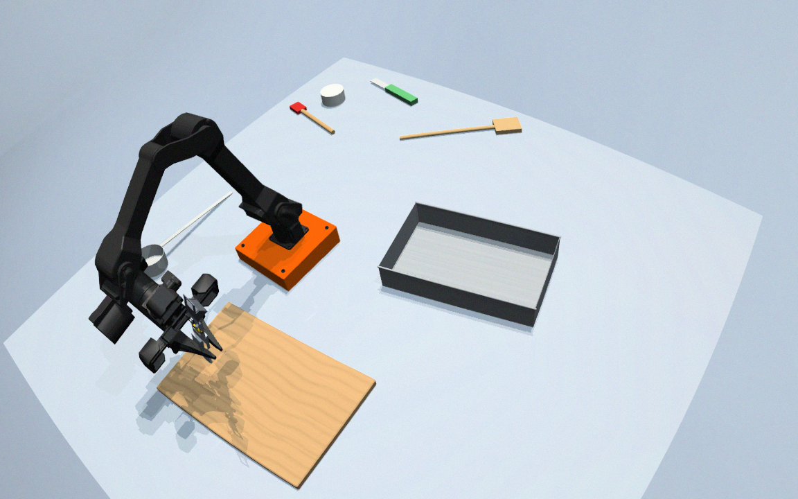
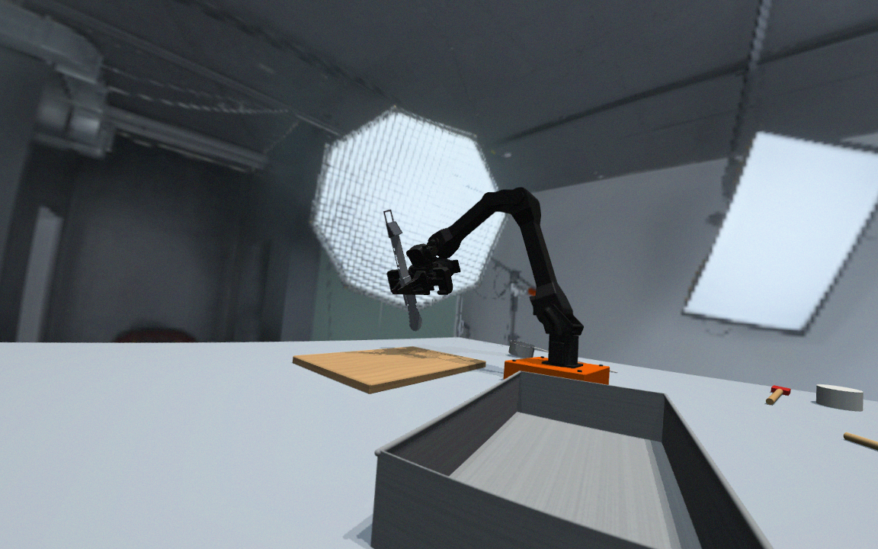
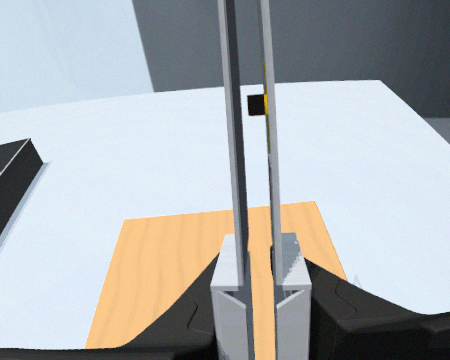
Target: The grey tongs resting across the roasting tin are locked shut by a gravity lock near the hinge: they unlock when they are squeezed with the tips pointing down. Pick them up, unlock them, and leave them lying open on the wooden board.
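Right now my gripper tip is 3 cm to the right of the wooden board and 15 cm above it. Round my gripper tip: white disc (46 cm behind, 79 cm to the left, 14 cm below); then dark roasting tin (18 cm ahead, 45 cm to the left, 13 cm below).
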